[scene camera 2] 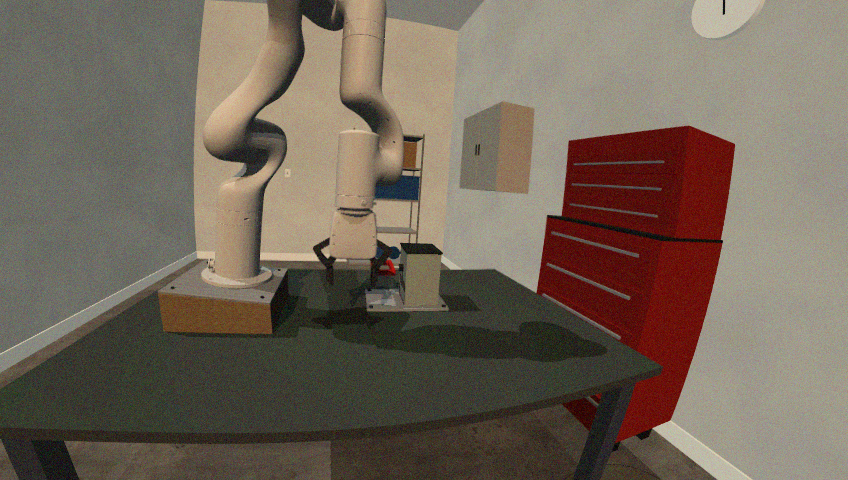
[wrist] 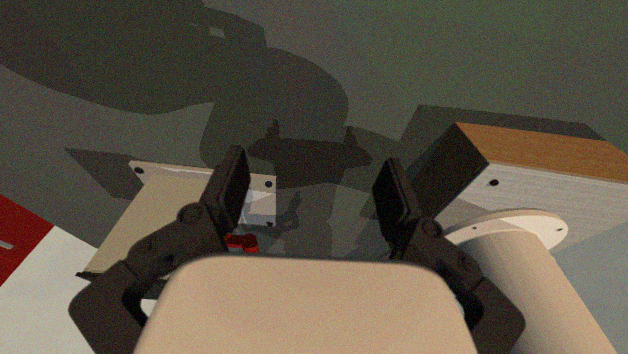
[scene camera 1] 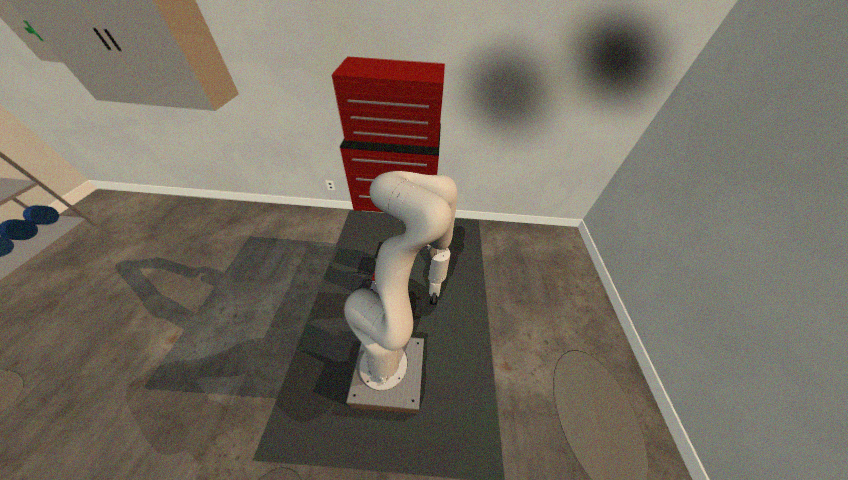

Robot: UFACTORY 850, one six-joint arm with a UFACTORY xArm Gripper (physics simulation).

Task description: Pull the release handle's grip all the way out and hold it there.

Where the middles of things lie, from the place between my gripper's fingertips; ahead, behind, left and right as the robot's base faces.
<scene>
Now: hand 210 mm short of the base plate [scene camera 2: 378, 300], 210 mm to the right of it and 130 mm above it.
</scene>
